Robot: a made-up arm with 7 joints. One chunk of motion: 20 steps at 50 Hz.
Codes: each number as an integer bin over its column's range. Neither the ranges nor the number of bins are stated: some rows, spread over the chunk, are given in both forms.
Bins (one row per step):
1: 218 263 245 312 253 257 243
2: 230 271 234 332 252 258 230
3: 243 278 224 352 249 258 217
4: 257 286 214 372 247 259 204
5: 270 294 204 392 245 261 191
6: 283 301 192 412 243 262 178
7: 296 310 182 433 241 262 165
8: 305 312 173 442 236 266 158
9: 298 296 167 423 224 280 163
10: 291 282 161 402 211 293 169
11: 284 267 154 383 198 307 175
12: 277 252 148 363 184 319 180
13: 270 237 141 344 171 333 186
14: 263 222 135 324 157 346 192
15: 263 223 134 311 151 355 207
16: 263 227 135 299 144 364 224
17: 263 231 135 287 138 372 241
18: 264 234 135 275 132 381 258
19: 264 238 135 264 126 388 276
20: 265 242 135 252 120 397 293
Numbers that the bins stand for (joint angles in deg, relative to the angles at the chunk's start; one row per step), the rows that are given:
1: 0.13 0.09 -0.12 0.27 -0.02 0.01 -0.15
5: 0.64 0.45 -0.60 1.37 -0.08 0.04 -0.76
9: 0.92 0.48 -1.04 1.79 -0.25 0.19 -1.09
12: 0.71 -0.04 -1.26 0.97 -0.56 0.50 -0.89
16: 0.57 -0.33 -1.41 0.10 -0.87 0.85 -0.37
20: 0.59 -0.16 -1.41 -0.55 -1.06 1.11 0.44
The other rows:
2: 0.25 0.18 -0.25 0.55 -0.03 0.02 -0.30
3: 0.38 0.26 -0.37 0.82 -0.05 0.02 -0.45
4: 0.51 0.36 -0.49 1.10 -0.07 0.03 -0.60
6: 0.77 0.53 -0.75 1.64 -0.10 0.05 -0.91
7: 0.90 0.64 -0.86 1.93 -0.11 0.05 -1.06
8: 0.98 0.66 -0.97 2.05 -0.15 0.08 -1.14
10: 0.85 0.31 -1.11 1.51 -0.35 0.29 -1.02
11: 0.78 0.14 -1.19 1.25 -0.45 0.40 -0.95
13: 0.64 -0.22 -1.34 0.71 -0.66 0.61 -0.82
14: 0.57 -0.39 -1.41 0.44 -0.77 0.71 -0.75
15: 0.57 -0.38 -1.43 0.26 -0.82 0.78 -0.57
17: 0.57 -0.29 -1.41 -0.07 -0.92 0.91 -0.17
18: 0.58 -0.25 -1.41 -0.23 -0.97 0.98 0.03
19: 0.58 -0.21 -1.41 -0.38 -1.01 1.04 0.24

